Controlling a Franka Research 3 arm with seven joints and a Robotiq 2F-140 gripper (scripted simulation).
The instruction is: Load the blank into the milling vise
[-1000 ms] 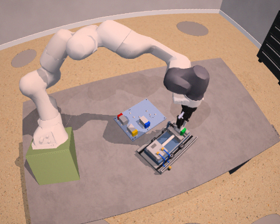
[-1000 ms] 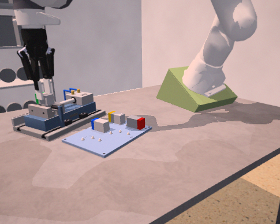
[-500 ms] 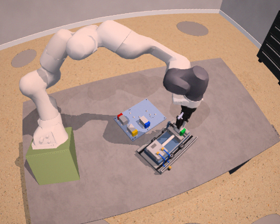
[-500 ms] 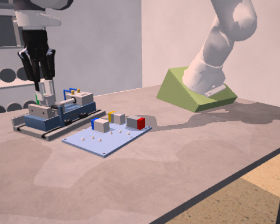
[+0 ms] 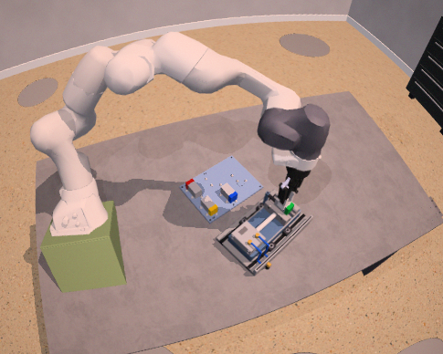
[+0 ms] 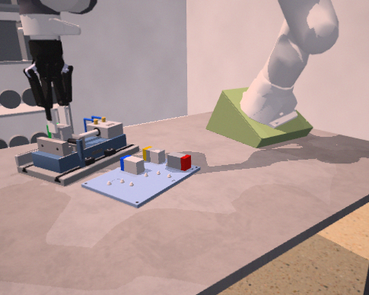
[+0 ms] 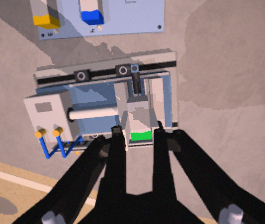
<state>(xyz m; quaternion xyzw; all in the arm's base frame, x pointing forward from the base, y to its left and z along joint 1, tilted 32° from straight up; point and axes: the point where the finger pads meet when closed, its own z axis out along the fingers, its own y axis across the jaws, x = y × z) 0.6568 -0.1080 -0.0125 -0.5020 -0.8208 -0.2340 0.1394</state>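
The green-ended blank lies 4 cm below my hand. Also, from my hand: blue-ended blank (15 cm behind, 14 cm to the left, 12 cm below); then fixed jaw (7 cm below, 2 cm to the left, 2 cm ahead); then black work stop rod (6 cm below, 5 cm to the left, 2 cm behind).
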